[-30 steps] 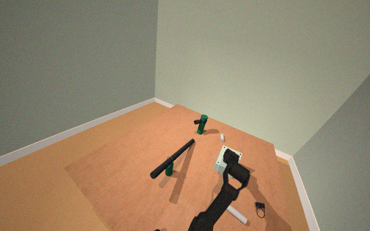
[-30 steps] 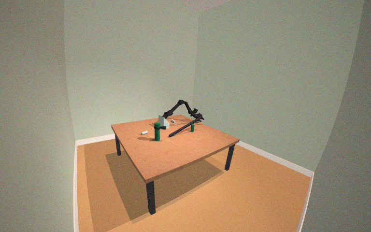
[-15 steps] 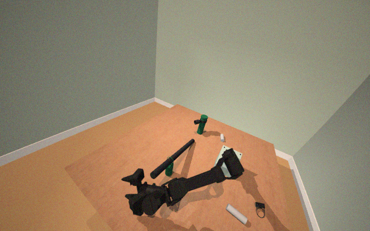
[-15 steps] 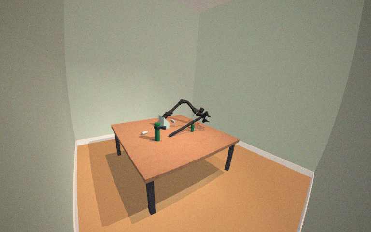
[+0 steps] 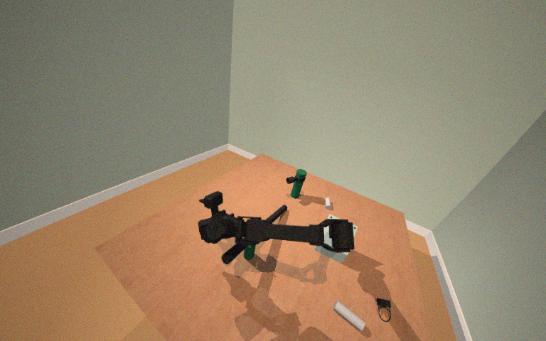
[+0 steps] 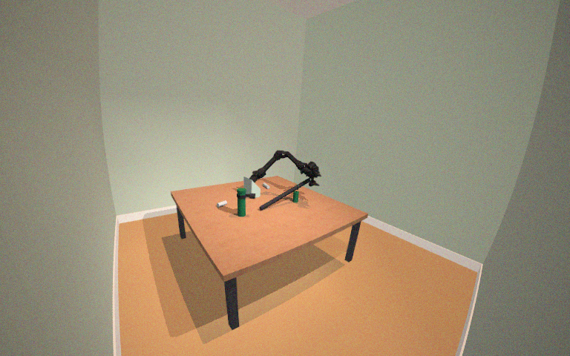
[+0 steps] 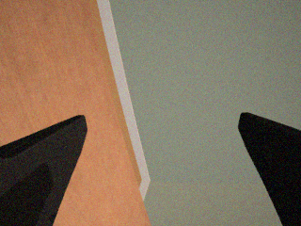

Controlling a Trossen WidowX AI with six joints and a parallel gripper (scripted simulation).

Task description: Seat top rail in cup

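Now: gripper tip 230 mm past the dark rail-end cup, 540 mm to the left of it and 80 mm above it. Also, from my gripper tip: small green post: 200 mm behind, 60 mm to the right, 130 mm below.
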